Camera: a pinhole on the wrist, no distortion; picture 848 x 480 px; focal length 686.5 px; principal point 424.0 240.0 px. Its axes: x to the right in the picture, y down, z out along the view. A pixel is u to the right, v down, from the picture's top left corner.
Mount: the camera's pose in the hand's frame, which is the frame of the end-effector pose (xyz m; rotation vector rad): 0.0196 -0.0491 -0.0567 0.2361 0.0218 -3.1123
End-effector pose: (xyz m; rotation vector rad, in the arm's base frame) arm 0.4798 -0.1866 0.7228 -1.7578 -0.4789 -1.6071
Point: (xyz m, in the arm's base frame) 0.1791 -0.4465 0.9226
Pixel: behind the camera
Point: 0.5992 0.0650 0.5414
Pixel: 764.2 219.7
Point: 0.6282 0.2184 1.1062
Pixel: outside the picture
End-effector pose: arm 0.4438 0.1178 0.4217 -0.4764 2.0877 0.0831
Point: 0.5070 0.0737 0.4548
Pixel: 822.2 369.9
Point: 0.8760 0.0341 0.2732
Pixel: 430.0 472.4
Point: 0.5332 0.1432 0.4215
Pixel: 647.9 34.4
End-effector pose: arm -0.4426 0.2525 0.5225 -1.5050 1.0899 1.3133
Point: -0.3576 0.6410 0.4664
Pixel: 306.4 458.2
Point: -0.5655 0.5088 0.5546
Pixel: 482.1 32.5
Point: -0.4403 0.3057 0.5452
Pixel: 607.2 29.9
